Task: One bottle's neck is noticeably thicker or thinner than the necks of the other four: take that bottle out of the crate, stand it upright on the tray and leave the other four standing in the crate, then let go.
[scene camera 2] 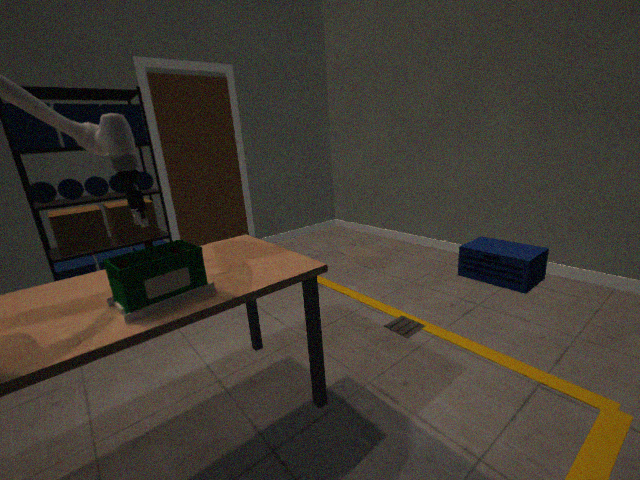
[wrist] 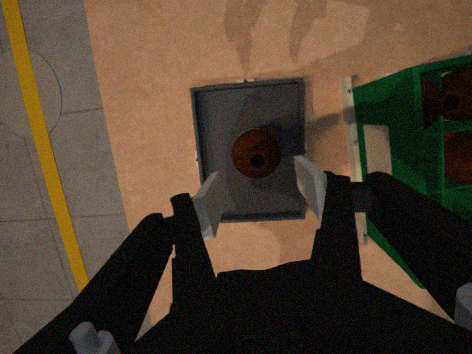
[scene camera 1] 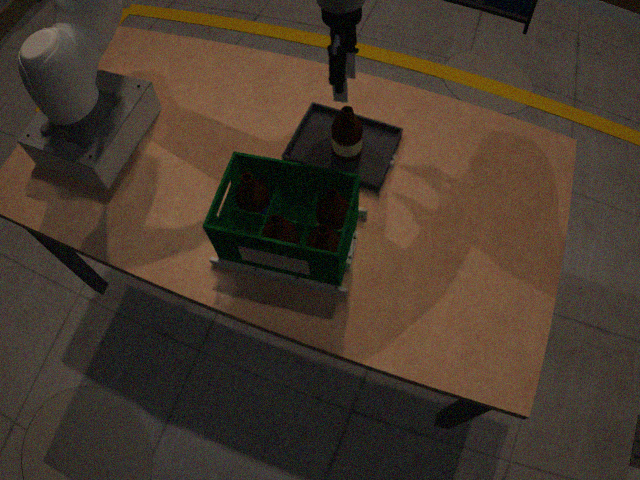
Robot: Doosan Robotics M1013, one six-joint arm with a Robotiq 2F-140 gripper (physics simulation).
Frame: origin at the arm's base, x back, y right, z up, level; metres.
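Seen in the pictures: gripper, fingertip midpoint: [scene camera 2: 142, 225] [wrist: 258, 179] [scene camera 1: 344, 88]; arm's base, link origin: [scene camera 1: 80, 115].
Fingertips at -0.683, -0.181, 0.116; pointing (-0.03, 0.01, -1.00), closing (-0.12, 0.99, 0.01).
Observation:
Pixels of each thing's top centre, then the offset from my fingertips to it, as dx, dy, dz. Level surfaces: height alone.
- brown bottle, top centre: [wrist: 257, 161] [scene camera 1: 347, 109] -0.006, +0.001, -0.068
- green crate, top centre: [scene camera 1: 282, 199] [scene camera 2: 153, 253] +0.030, +0.278, -0.052
- wooden table, surface height: dz -0.227
A brown bottle [scene camera 1: 346, 135] [wrist: 254, 145] with a pale label band stands upright on the dark grey tray [scene camera 1: 314, 135] [wrist: 220, 110]. My gripper [scene camera 1: 340, 96] [scene camera 2: 139, 219] [wrist: 258, 179] is open and empty, its fingertips above the bottle's mouth and apart from it. The green crate [scene camera 1: 225, 249] [scene camera 2: 119, 290] [wrist: 387, 92] holds more brown bottles: one [scene camera 1: 252, 193] at the back left, one [scene camera 1: 331, 209] at the back right, one [scene camera 1: 279, 228] at the front middle and one [scene camera 1: 324, 238] at the front right. Their lower parts are hidden, and their neck widths are hard to compare in the dim light.
The crate stands close beside the tray on the wooden table [scene camera 1: 439, 330] [scene camera 2: 279, 263], between pale rails [scene camera 1: 279, 275] [scene camera 2: 170, 304] [wrist: 352, 150]. The arm's grey base block [scene camera 1: 129, 118] is at the table's left in scene camera 1. A shelf rack [scene camera 2: 87, 93] stands behind the table.

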